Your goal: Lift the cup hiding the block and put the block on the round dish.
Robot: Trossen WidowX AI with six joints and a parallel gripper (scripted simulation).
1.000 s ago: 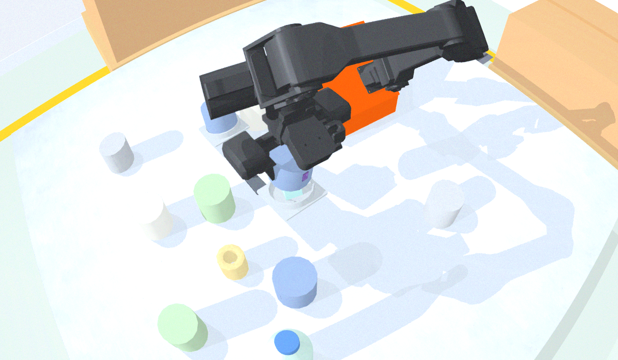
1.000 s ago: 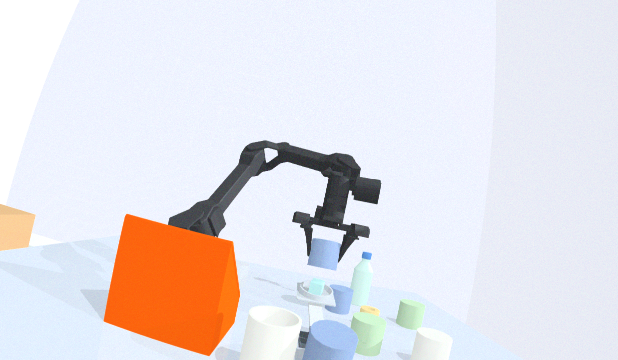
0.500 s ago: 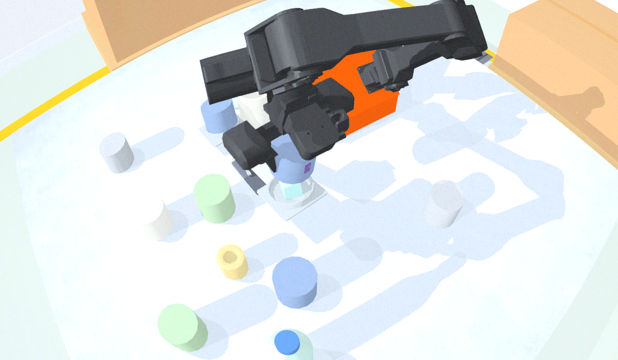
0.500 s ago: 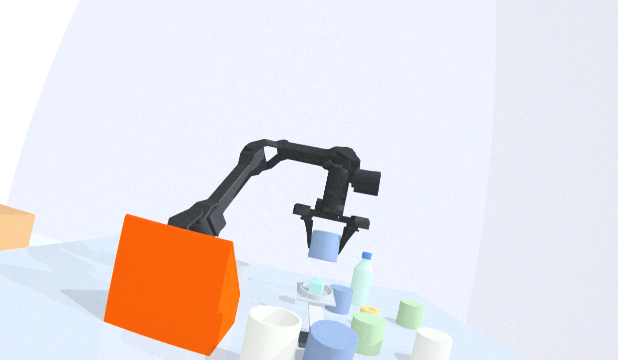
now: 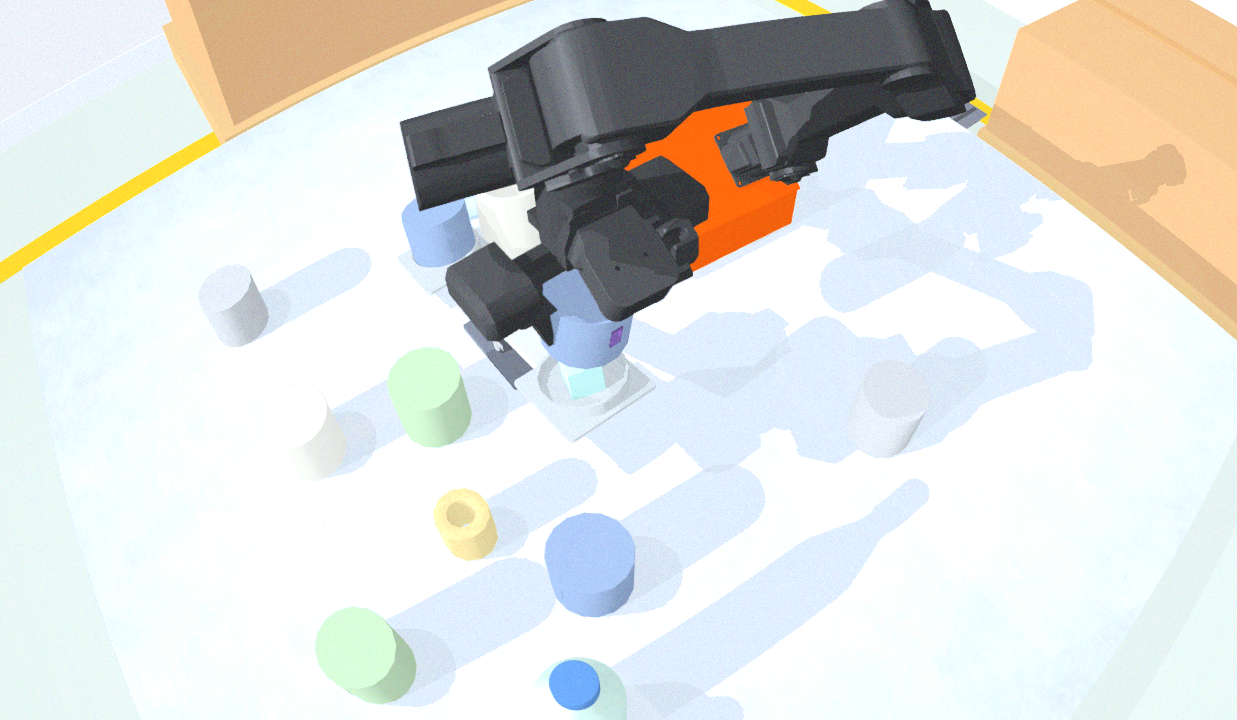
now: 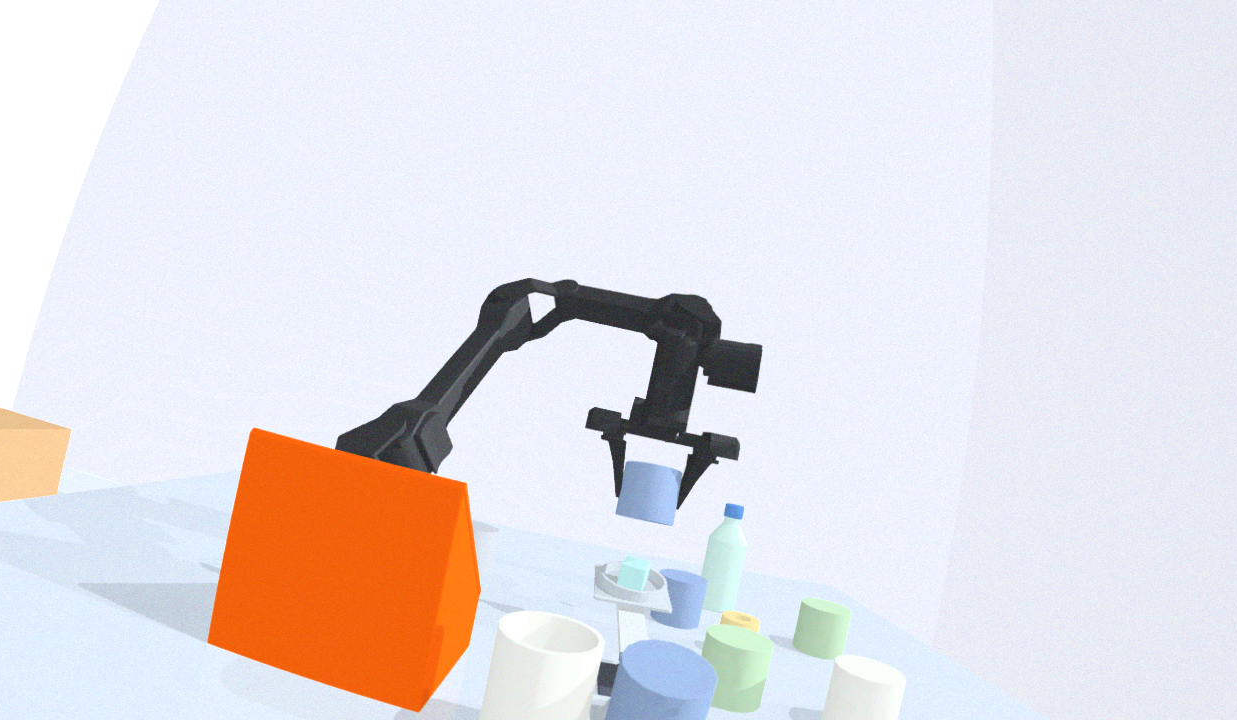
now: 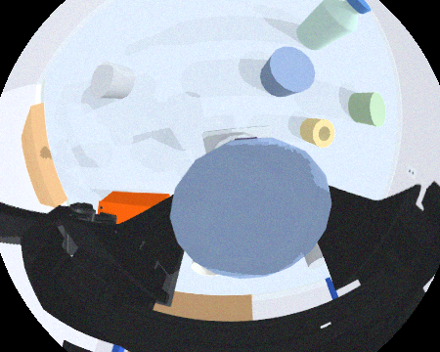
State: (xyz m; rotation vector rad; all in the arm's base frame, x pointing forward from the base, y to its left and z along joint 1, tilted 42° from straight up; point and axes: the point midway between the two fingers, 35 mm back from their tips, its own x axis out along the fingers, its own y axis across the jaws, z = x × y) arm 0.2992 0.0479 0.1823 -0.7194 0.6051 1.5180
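The pale teal block is 80 mm below my gripper tip and 10 mm to the right of it. Also, from my gripper tip: yellow ring: 150 mm below, 150 mm ahead, 30 mm to the left; balance: 140 mm to the right, 130 mm below, 10 mm ahead; bottle: 230 mm to the left, 160 mm ahead, 60 mm below.
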